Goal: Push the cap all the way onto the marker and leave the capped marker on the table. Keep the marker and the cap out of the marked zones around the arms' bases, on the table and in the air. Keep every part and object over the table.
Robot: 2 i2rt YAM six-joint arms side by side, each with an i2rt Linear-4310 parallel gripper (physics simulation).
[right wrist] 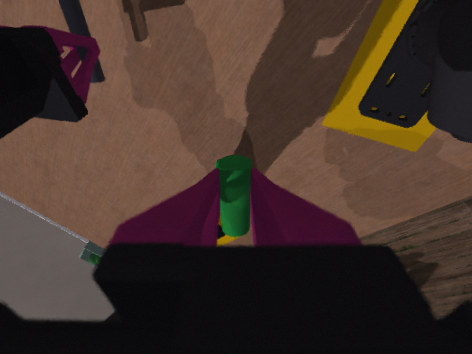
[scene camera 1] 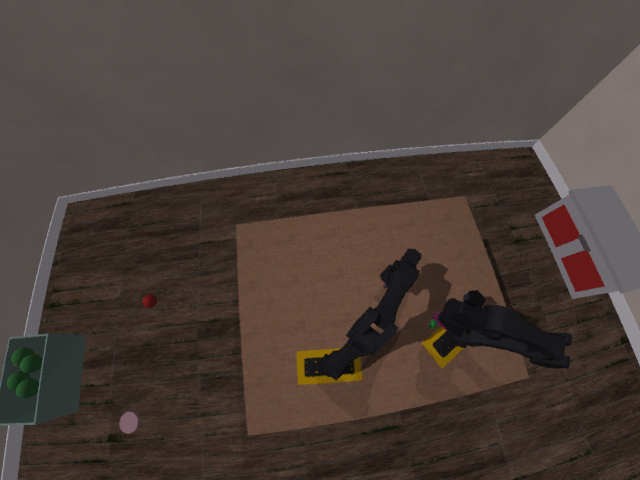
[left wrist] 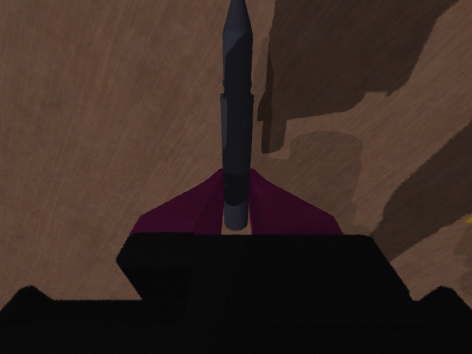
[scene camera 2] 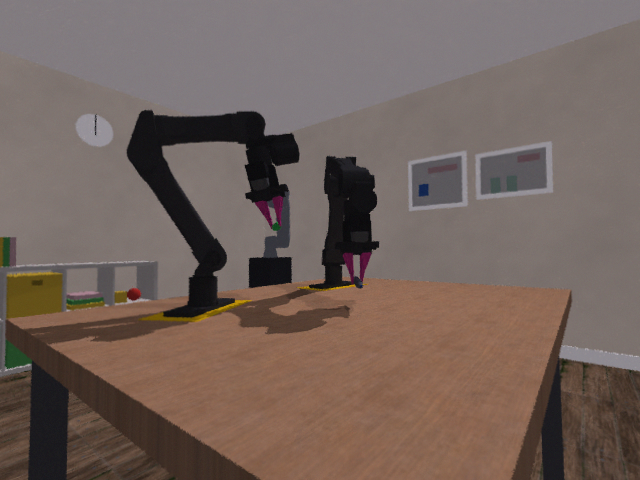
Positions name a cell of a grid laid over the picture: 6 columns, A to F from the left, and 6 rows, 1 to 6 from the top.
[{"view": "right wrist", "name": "my left gripper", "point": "B1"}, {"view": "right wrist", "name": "my right gripper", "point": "C4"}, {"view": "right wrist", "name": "green cap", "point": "C3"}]
